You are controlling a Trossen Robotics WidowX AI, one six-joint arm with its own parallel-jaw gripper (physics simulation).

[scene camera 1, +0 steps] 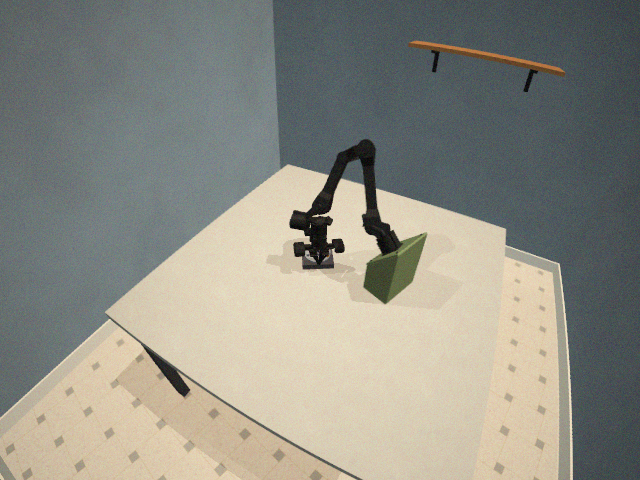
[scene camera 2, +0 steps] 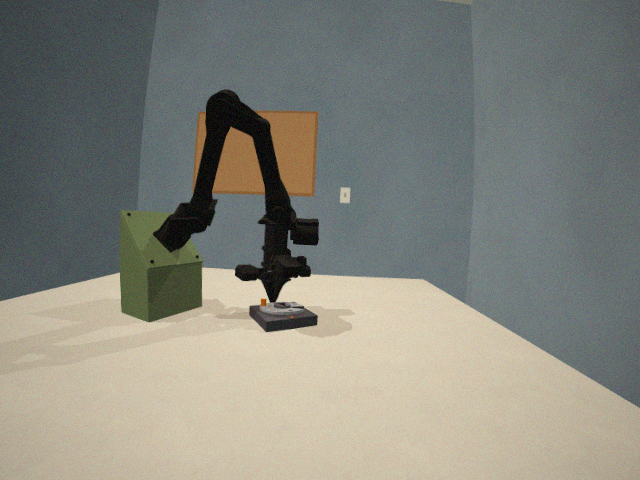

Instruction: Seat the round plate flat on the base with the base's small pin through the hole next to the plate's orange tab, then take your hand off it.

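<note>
The dark square base stands on the table. The pale round plate lies on top of the base; in scene camera 1 the gripper largely covers it. An upright orange tab shows at the plate's left edge in scene camera 2, and a small orange mark shows near the front. My gripper points straight down, shut and empty, with its joined tips at or just above the plate, right beside the tab. Whether they touch is unclear. The small pin and the tab's hole cannot be made out.
The green wedge-shaped mount carries the arm's foot, to the right of the base in scene camera 1 and to its left in scene camera 2. The arm arches high between mount and base. An orange-brown board hangs on the wall.
</note>
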